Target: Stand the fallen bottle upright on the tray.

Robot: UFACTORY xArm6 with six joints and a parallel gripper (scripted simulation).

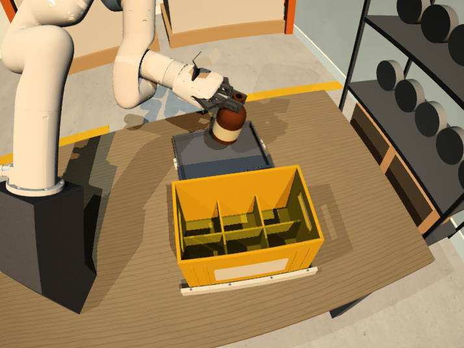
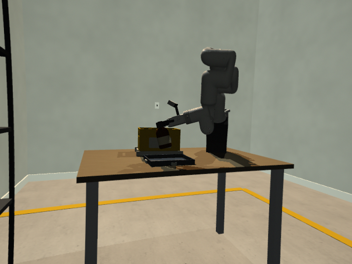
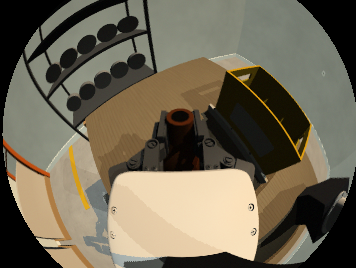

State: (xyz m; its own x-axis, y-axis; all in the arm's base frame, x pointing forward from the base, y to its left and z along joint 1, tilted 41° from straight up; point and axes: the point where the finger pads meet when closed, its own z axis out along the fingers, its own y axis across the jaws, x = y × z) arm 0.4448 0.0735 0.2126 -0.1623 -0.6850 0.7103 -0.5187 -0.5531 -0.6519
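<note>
The brown bottle lies 10 mm behind my hand, 10 mm to the left of it and 60 mm below it. Round my hand: dark grey tray 40 mm behind, 20 mm to the left, 200 mm below; then yellow crate 60 mm behind, 280 mm to the right, 130 mm below.
</note>
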